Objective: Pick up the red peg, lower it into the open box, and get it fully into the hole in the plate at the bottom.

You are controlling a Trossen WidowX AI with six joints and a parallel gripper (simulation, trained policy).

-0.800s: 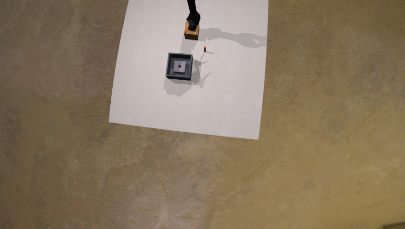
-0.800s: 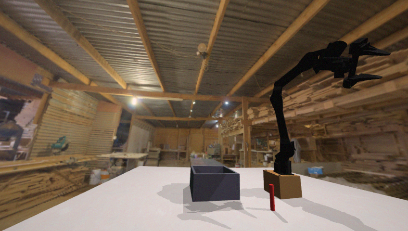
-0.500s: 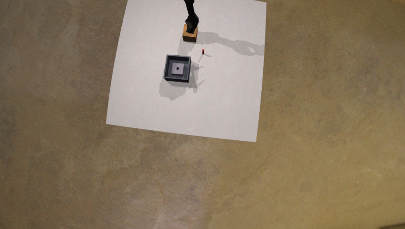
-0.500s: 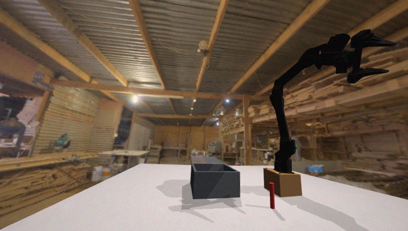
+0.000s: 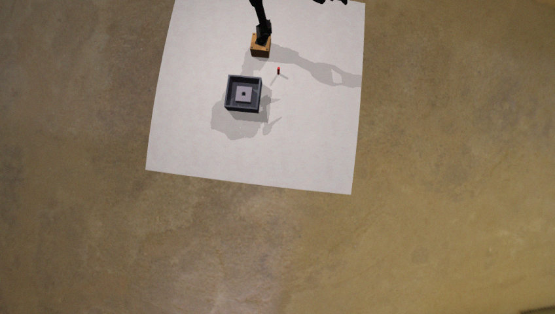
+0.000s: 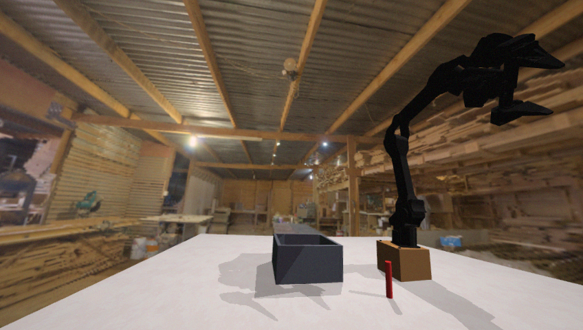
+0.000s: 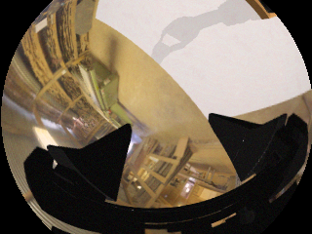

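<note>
Now: the red peg 24 cm ahead of my gripper tip, 21 cm to the right of it and 38 cm below it. Also, from my gripper tip: dark grey box 43 cm ahead, 37 cm to the right, 40 cm below; then grey plate 43 cm ahead, 37 cm to the right, 38 cm below.
</note>
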